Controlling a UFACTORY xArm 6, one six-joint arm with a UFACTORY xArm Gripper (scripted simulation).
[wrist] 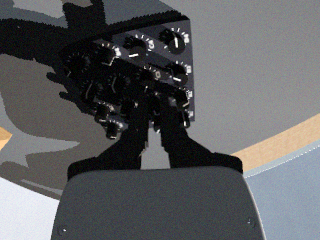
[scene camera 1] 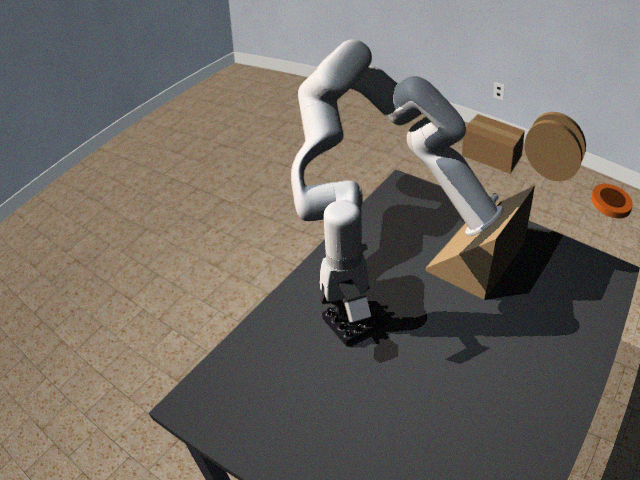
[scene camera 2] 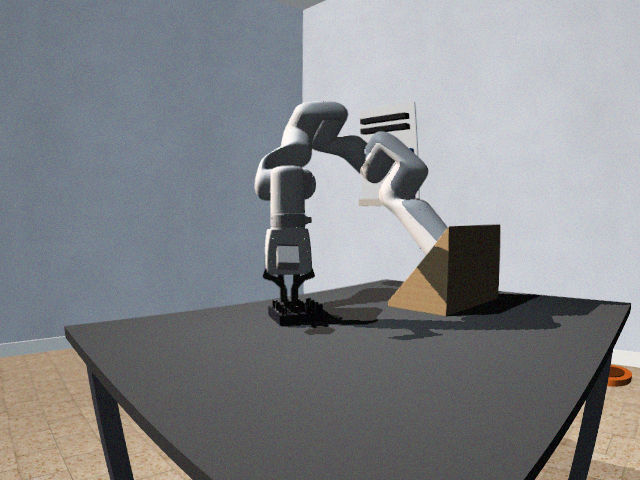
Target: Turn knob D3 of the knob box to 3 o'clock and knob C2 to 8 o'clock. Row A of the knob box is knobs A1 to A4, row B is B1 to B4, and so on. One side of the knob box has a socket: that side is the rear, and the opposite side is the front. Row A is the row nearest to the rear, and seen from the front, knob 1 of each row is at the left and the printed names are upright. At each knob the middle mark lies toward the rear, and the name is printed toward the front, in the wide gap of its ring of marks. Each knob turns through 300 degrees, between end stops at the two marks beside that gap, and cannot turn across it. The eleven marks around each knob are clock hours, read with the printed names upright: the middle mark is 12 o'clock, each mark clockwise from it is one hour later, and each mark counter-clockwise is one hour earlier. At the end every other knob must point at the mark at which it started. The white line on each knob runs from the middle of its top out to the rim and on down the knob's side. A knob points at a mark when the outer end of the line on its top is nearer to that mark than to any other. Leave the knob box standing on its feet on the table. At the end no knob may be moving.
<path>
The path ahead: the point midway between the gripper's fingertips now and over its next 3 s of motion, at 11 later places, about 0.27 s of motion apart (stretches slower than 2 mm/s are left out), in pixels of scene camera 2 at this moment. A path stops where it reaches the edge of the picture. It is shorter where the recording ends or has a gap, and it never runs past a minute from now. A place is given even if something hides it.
The gripper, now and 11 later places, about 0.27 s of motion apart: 289,305; 289,304; 289,297; 289,291; 289,289; 284,286; 280,283; 280,284; 280,288; 280,293; 280,296; 280,300
</path>
